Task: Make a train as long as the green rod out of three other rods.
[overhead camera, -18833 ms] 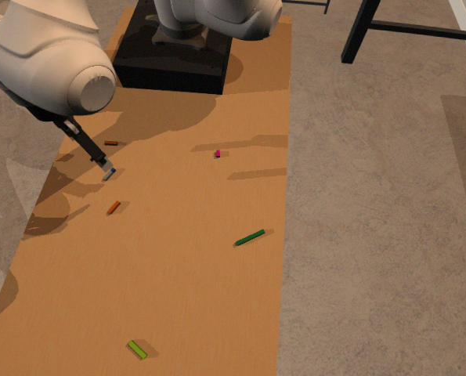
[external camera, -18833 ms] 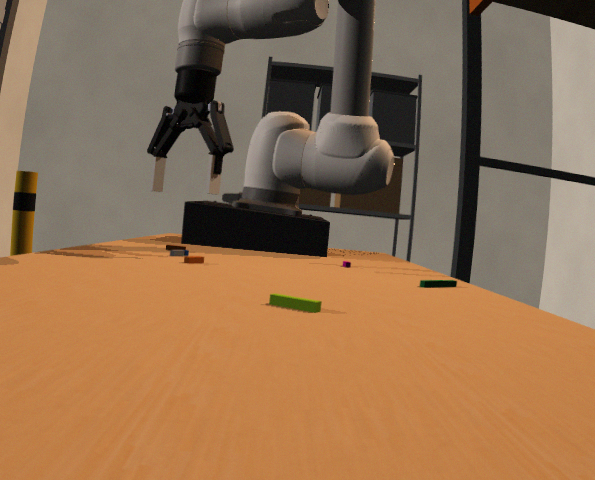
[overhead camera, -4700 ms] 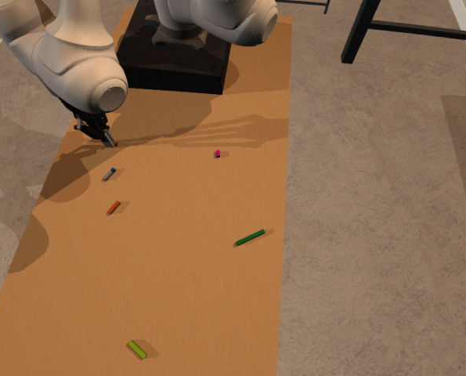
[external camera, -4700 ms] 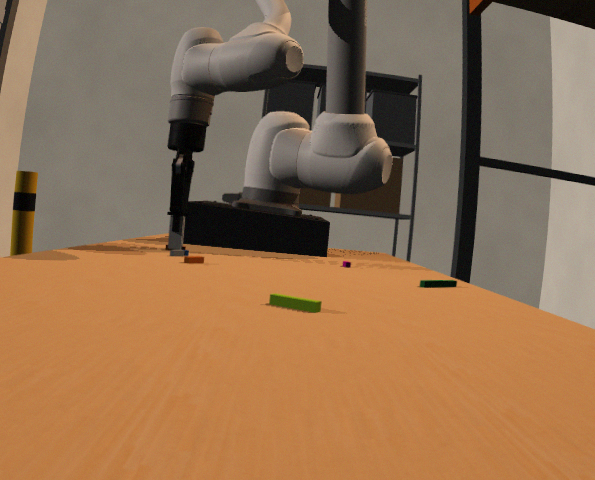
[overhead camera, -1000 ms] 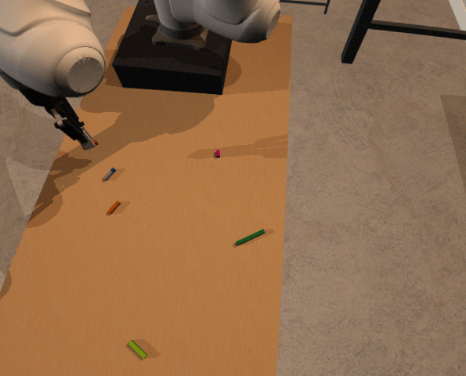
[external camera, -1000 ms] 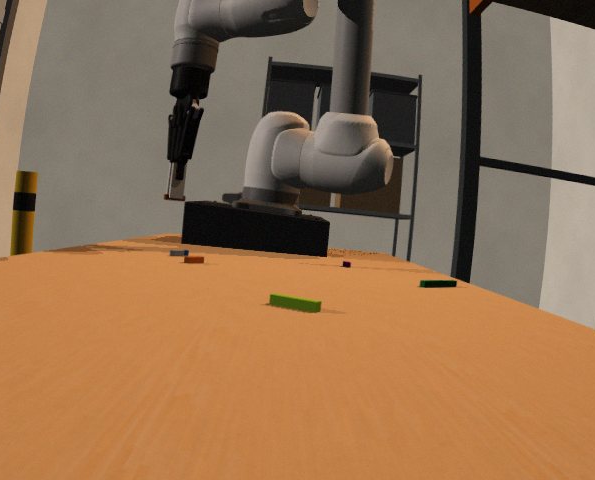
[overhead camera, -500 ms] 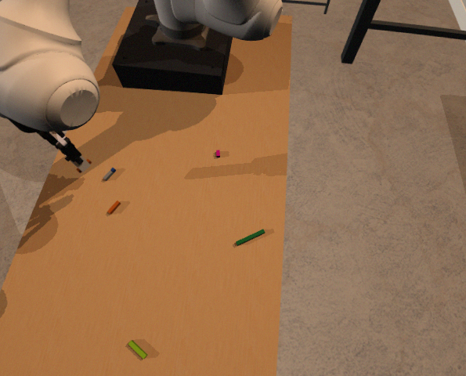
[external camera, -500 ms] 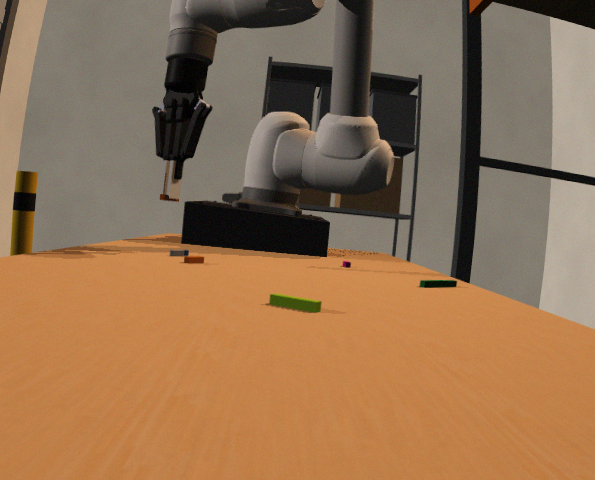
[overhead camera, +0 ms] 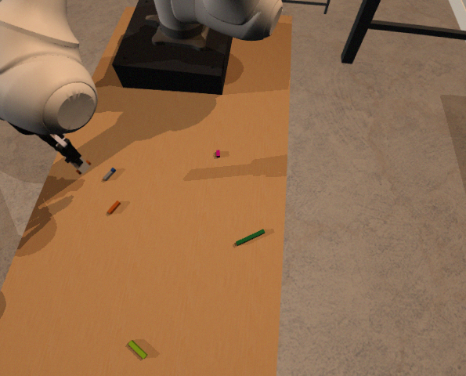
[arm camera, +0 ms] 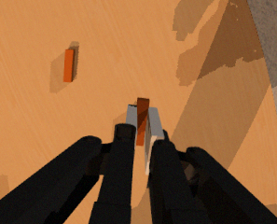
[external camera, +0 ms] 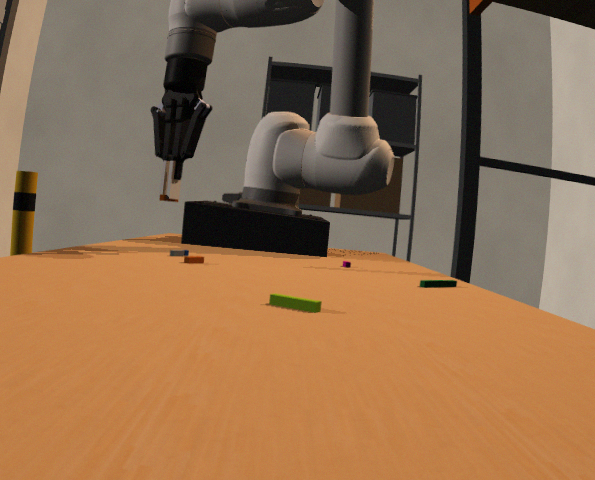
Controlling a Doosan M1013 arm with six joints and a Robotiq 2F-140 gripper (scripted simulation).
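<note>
The grey rod is 130 mm below my hand, 30 mm behind it and 20 mm to the left of it. From my hand the other things lie so: magenta rod (330 mm to the left, 150 mm behind, 130 mm below); then blue rod (130 mm below, 50 mm behind, 30 mm to the left); then lime rod (390 mm ahead, 230 mm to the left, 130 mm below).
</note>
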